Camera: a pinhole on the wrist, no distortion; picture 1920 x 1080 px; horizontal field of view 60.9 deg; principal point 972.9 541.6 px. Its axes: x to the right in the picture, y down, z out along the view. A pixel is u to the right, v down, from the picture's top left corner.
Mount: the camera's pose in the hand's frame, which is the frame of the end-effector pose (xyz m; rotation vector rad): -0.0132 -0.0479 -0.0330 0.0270 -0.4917 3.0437
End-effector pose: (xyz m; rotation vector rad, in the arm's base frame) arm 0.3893 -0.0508 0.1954 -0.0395 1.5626 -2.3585
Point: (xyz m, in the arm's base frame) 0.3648 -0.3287 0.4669
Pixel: 699 431
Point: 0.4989 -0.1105 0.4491
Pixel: 1721 998
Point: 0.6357 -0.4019 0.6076
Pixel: 1523 449
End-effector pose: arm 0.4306 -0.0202 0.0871 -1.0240 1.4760 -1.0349
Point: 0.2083 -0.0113 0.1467
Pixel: behind the camera
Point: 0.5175 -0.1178 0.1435
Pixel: outside the picture
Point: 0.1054 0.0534 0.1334
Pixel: behind the camera
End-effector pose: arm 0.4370 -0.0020 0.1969 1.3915 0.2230 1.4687
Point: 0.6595 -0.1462 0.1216
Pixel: 1547 443
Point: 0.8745 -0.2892 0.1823
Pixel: 1354 264
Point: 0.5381 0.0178 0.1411
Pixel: 691 924
